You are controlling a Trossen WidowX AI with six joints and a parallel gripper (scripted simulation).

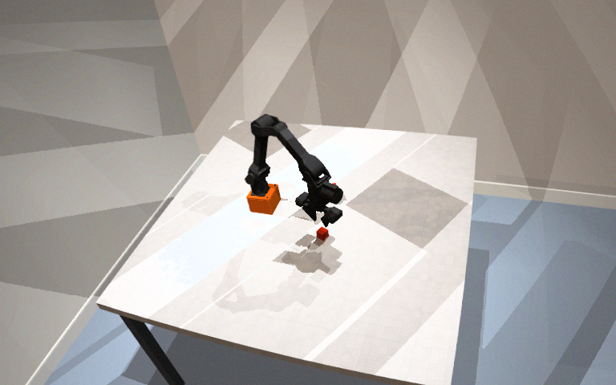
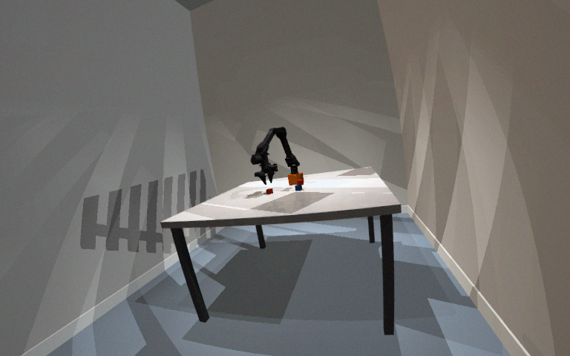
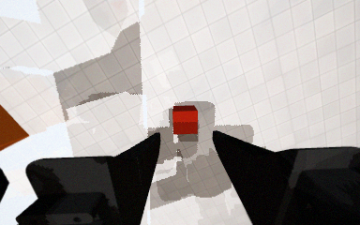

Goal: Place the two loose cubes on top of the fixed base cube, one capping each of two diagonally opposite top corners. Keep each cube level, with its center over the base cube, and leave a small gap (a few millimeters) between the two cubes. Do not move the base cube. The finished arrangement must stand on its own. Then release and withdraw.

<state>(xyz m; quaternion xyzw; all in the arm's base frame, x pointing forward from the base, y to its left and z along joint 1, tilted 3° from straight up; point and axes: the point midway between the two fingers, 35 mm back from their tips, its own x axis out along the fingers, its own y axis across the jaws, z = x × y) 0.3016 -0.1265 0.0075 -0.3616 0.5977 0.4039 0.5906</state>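
My gripper tip is now 50 mm above the red cube. From my gripper tip the other things lie so: blue cube 210 mm to the left, 50 mm below, 10 mm behind.
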